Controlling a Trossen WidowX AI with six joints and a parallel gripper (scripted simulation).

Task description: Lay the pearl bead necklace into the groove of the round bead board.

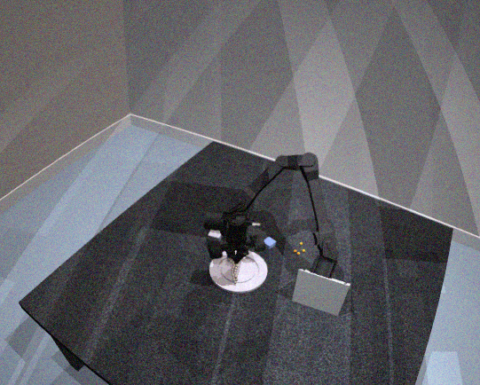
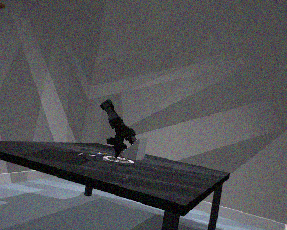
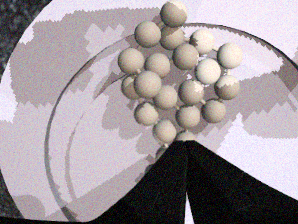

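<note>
The round white bead board is 2 cm behind my gripper tip, 1 cm to the left of it and 1 cm below it. From my gripper tip the other things lie so: small white block: 15 cm ahead, 9 cm to the right, 1 cm below; small blue cube: 4 cm behind, 16 cm to the right, 1 cm below; thin white stick: 10 cm ahead, 21 cm to the right, 2 cm below.
</note>
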